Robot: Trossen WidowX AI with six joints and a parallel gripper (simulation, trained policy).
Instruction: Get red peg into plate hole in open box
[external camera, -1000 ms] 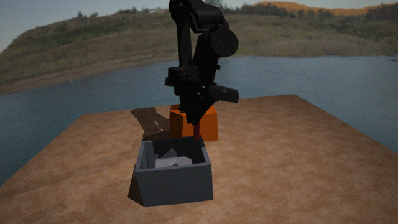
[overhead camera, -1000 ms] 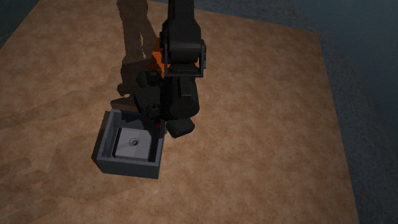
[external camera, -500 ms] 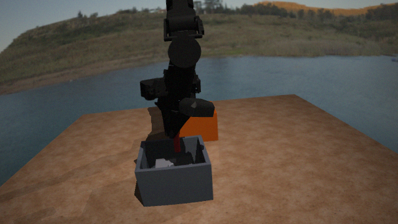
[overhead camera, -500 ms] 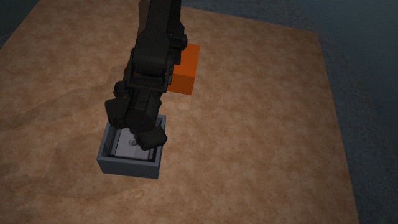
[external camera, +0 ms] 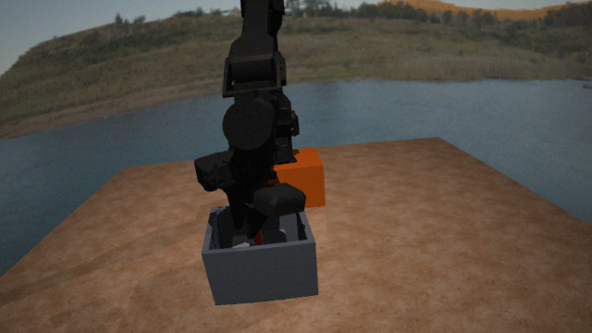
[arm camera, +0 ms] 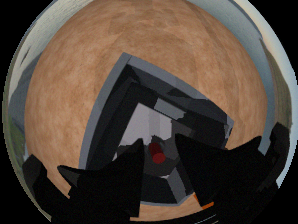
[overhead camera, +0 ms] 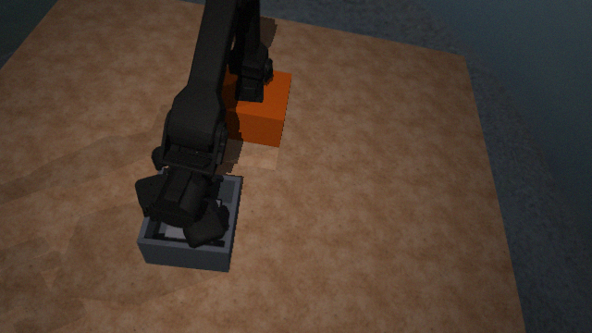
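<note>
My gripper tip is 1 cm past the red peg, 2 cm to the right of it and 3 cm above it. The rest, counted from my gripper tip: grey plate (1 cm behind, 2 cm to the left, 4 cm below); dark grey box (1 cm behind, 2 cm to the left, 6 cm below).
</note>
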